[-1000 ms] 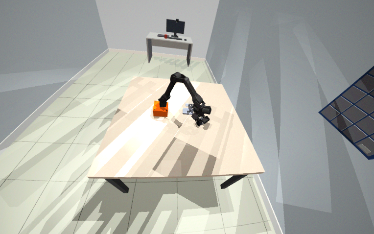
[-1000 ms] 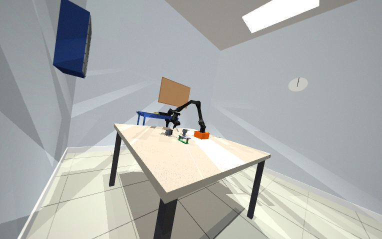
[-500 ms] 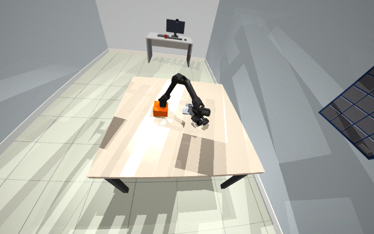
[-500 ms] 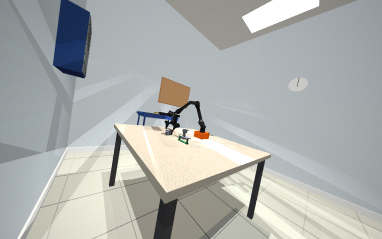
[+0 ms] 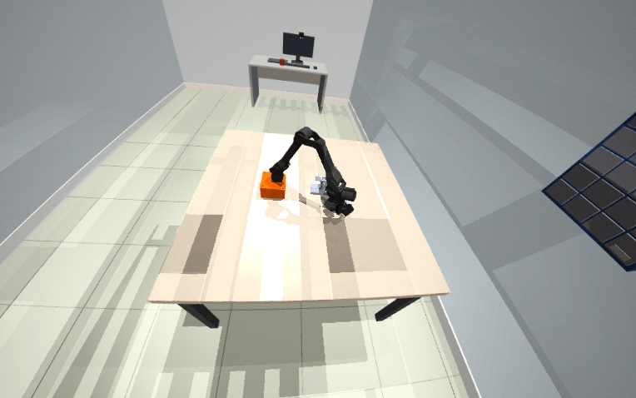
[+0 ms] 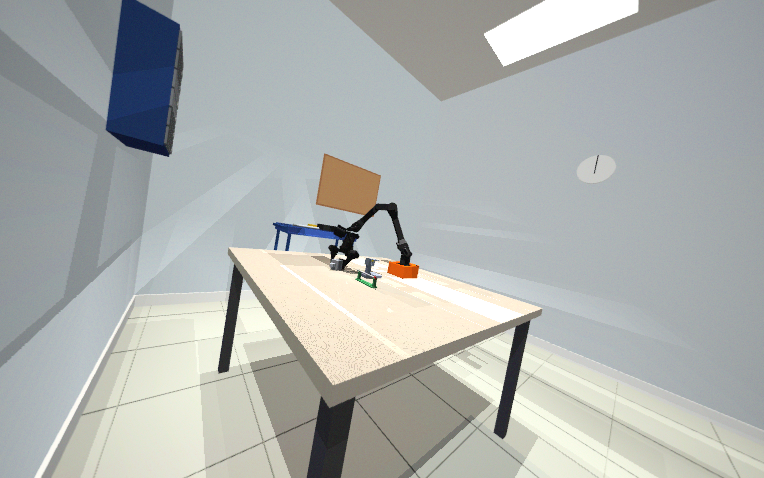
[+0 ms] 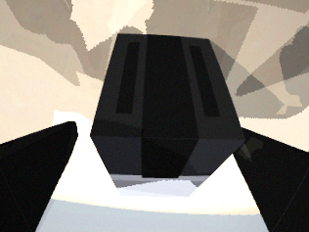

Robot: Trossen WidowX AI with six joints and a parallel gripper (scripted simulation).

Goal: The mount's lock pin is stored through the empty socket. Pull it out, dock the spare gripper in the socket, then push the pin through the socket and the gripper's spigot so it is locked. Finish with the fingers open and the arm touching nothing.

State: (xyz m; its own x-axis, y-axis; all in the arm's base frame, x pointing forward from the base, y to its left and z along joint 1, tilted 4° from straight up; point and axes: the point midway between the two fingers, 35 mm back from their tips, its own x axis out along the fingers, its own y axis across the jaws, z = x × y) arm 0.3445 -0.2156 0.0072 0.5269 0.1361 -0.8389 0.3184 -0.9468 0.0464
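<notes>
The spare gripper lies 10 mm to the left of my gripper tip and 10 mm ahead of it. The rest, counted from my gripper tip: mount: 170 mm to the left, 90 mm behind, 20 mm above; green rest: 280 mm to the left, 40 mm ahead.
</notes>
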